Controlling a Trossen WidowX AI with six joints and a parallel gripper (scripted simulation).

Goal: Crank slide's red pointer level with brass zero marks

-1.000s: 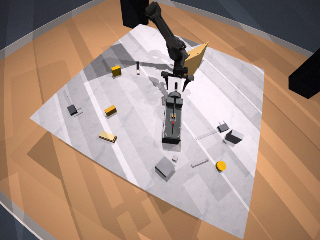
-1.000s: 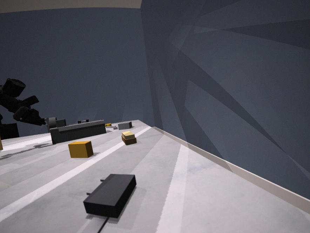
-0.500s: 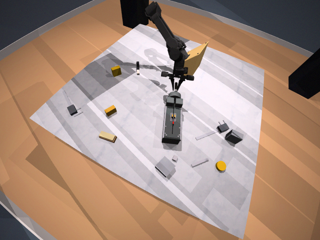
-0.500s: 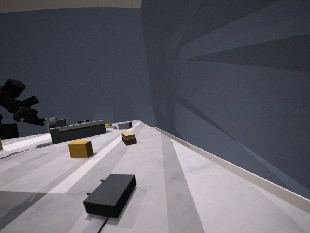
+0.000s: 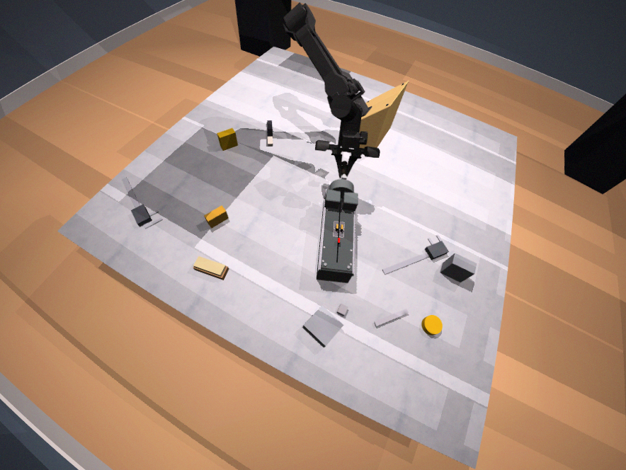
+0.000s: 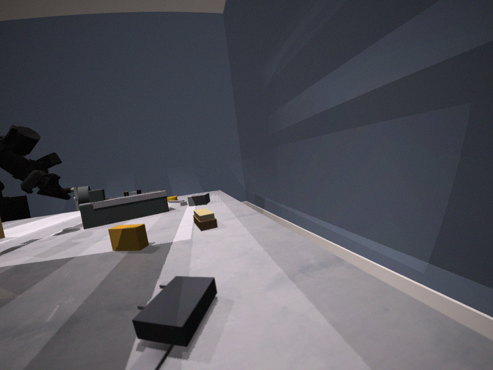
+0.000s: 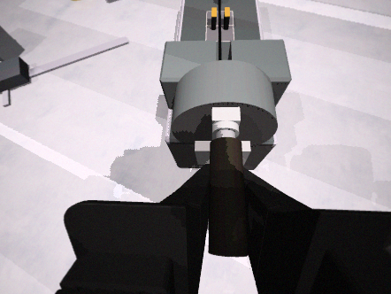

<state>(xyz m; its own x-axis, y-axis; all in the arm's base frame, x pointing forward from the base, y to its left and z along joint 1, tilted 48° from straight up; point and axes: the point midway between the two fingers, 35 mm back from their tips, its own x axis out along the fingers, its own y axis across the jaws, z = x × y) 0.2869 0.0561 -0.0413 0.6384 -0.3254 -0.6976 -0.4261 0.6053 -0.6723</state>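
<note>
Right now the red pointer is 190 mm ahead of my gripper tip, 90 mm to the left of it and 10 mm below it. The rest, counted from my gripper tip: tan block 410 mm ahead, 180 mm to the right, 80 mm below; yellow cube 450 mm to the right, 70 mm below, 10 mm ahead; dark brown crank handle 20 mm behind, 20 mm above, 10 mm to the right.
</note>
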